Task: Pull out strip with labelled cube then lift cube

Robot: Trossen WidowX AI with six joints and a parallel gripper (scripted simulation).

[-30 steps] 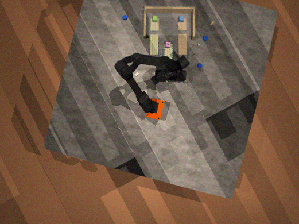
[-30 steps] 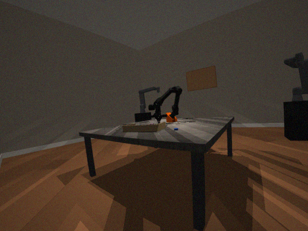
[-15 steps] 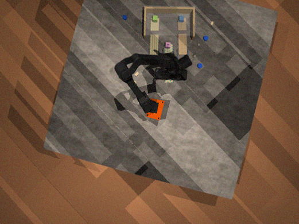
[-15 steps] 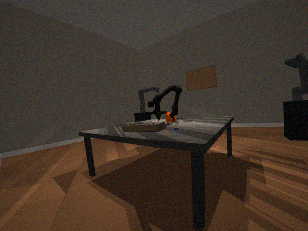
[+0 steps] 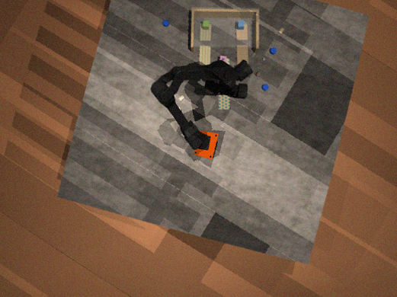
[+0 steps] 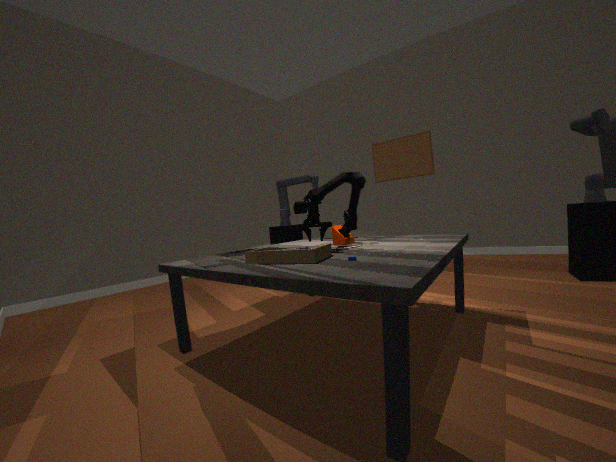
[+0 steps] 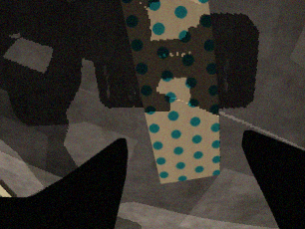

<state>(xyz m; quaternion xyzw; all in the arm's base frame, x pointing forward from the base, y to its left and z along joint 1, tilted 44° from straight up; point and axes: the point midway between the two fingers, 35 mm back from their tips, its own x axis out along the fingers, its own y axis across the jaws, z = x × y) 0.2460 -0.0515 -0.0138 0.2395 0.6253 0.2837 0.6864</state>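
My gripper tip is now 170 mm short of the pink cube marked k, 40 mm to the right of it and 20 mm above it. Round my gripper tip: tan gridded strip (200 mm ahead, 60 mm to the right, 40 mm below).
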